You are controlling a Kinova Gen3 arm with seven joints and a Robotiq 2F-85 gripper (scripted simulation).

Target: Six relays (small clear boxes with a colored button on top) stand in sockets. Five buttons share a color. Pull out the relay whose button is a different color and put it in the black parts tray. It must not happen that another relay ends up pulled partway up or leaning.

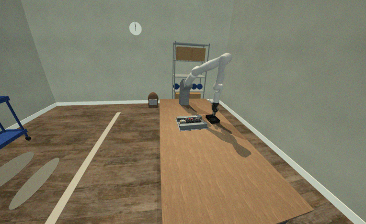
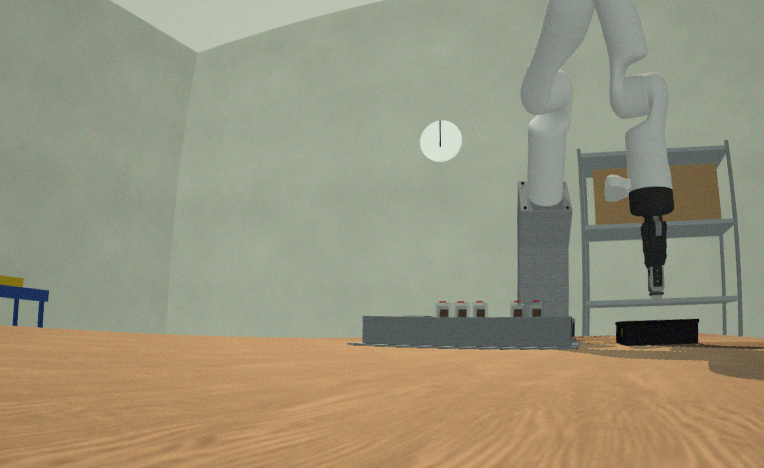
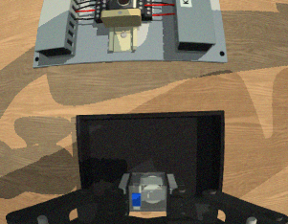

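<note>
Right now the black parts tray is 8 cm below my hand.
</note>
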